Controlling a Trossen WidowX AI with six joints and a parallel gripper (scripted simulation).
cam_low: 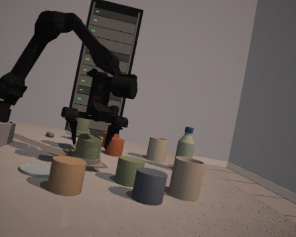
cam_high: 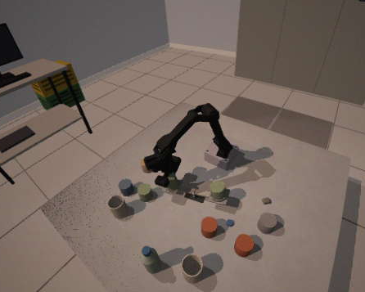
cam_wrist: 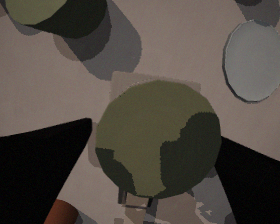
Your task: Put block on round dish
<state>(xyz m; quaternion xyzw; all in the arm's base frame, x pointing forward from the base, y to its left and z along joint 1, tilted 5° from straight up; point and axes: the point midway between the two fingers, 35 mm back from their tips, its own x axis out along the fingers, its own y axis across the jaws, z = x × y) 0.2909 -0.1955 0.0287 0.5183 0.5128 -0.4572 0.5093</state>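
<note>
The pale green block is 20 mm below my gripper tip. The rest, counted from my gripper tip: small balance: 10 mm behind, 140 mm to the left, 30 mm below; then pale round dish: 120 mm behind, 80 mm to the right, 60 mm below; then tan cup: 80 mm behind, 190 mm to the right, 30 mm below.
</note>
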